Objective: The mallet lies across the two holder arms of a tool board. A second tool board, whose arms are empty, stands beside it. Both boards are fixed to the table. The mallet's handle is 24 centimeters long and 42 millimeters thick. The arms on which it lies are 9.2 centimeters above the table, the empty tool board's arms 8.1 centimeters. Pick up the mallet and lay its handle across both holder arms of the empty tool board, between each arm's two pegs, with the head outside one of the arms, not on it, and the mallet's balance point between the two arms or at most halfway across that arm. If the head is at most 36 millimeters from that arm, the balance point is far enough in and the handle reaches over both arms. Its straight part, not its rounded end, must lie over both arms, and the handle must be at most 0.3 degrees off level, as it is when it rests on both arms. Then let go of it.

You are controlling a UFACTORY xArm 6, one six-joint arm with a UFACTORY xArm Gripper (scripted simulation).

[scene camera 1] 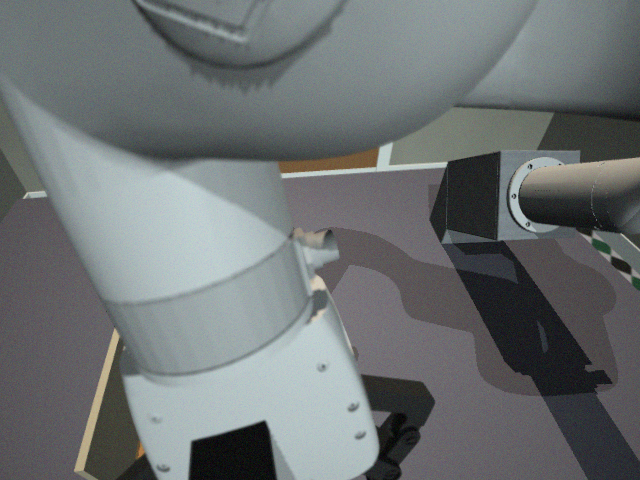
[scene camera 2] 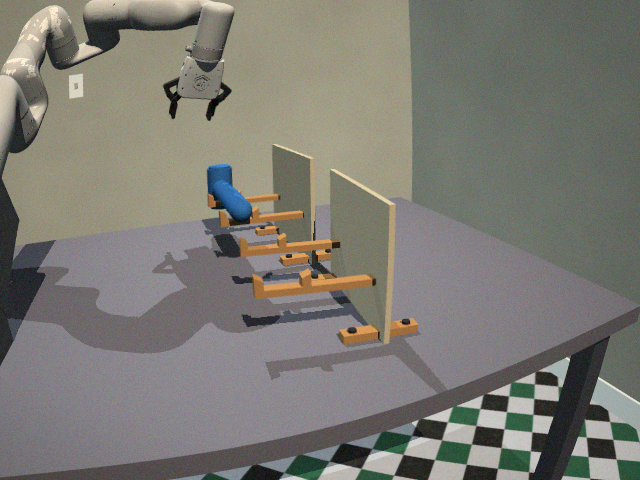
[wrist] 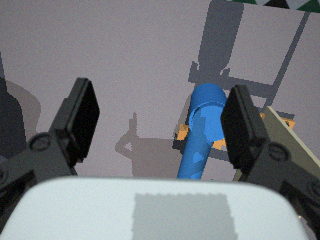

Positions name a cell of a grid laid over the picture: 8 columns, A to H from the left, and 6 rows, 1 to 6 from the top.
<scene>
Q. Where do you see a blue mallet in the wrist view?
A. At F3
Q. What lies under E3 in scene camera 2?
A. A tool board.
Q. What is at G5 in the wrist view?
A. The gripper.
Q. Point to a blue mallet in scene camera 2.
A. C3
</scene>
